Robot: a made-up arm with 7 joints.
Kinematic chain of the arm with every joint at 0, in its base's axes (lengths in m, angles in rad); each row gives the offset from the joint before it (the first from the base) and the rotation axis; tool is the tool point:
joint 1: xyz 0 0.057 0 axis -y
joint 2: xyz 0 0.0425 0 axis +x
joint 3: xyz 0 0 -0.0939 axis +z
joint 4: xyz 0 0 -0.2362 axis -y
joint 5: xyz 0 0 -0.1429 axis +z
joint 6: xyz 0 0 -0.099 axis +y
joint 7: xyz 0 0 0 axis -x
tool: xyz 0 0 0
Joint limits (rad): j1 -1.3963..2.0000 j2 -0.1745..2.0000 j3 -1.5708..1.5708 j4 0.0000..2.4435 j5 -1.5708..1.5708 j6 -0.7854..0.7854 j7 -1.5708..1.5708
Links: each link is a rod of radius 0.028 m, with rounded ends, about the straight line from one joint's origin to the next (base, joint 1, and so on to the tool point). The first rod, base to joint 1, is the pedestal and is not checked.
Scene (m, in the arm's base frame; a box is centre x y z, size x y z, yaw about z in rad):
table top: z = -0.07
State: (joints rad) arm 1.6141 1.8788 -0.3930 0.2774 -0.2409 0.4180 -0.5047
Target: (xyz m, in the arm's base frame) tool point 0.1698 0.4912 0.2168
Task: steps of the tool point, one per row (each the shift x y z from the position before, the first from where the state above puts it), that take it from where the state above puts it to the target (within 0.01 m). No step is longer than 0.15 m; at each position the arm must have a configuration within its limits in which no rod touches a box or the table.
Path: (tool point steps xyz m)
1: 0.0935 -0.0020 0.0486
2: 0.0889 -0.0284 0.0450
3: 0.0771 -0.0518 0.0386
4: 0.0592 -0.0701 0.0298

